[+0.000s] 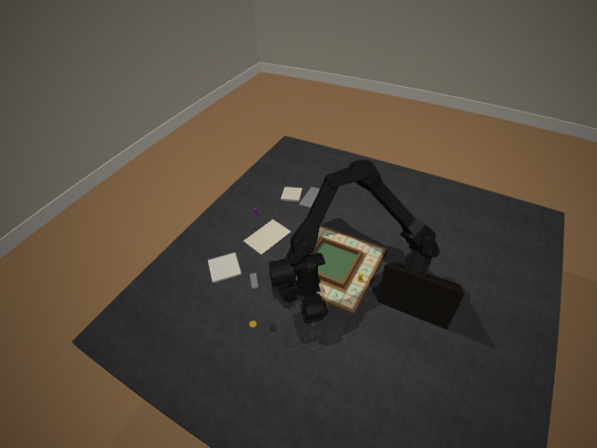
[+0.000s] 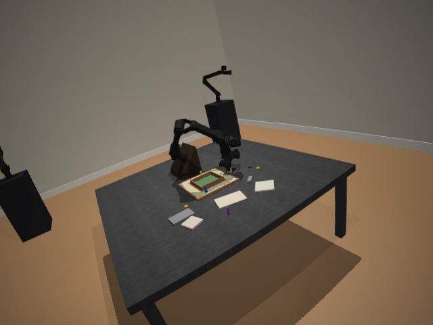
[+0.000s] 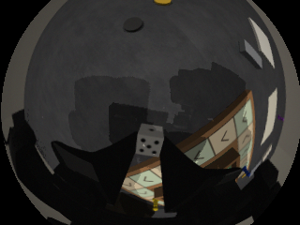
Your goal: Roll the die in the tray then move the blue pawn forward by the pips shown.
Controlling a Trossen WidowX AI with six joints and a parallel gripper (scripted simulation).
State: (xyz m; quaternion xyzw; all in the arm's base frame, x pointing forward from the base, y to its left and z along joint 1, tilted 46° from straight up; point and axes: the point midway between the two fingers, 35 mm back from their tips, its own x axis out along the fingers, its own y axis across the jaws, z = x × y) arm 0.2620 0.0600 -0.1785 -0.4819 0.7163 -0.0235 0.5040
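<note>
Now: the blue pawn 25 cm to the right of my gripper tip, 12 cm ahead of it and 2 cm above it. Also, from my gripper tip: white die (right at my gripper tip); green tray (18 cm to the right, 1 cm ahead); dark disc (12 cm to the left, 7 cm ahead, 1 cm below).
</note>
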